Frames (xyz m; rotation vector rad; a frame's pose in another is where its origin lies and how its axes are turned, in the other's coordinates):
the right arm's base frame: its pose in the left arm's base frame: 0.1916 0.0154 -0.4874 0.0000 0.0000 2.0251
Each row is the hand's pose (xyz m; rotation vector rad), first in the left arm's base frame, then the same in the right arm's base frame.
Working: the left arm's base frame: its pose in the right arm's base frame: 0.0702 0.1789 0.4874 0.0000 0.0000 -2.0251

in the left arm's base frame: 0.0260 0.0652 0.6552 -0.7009 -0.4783 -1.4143
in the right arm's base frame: 0.1174 0.1269 1.1426 0.9804 -0.4305 2.5772
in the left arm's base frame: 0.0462 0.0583 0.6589 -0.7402 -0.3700 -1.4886
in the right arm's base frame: 0.1024 0.1118 1.1463 0.8676 -0.5307 2.5238
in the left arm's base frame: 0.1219 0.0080 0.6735 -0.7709 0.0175 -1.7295
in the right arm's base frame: 0.0239 0.0659 1.1609 0.4434 -0.7473 2.3354
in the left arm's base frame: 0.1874 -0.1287 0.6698 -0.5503 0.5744 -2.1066
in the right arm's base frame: -0.1276 0.0670 1.1572 -0.1907 -0.7513 1.9747
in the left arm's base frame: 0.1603 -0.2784 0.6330 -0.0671 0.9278 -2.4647
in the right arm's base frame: -0.2503 0.1571 1.1204 -0.6310 -0.4605 1.5826
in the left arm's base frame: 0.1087 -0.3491 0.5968 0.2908 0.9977 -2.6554
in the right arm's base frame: -0.2911 0.2344 1.0842 -0.7717 -0.2174 1.3577
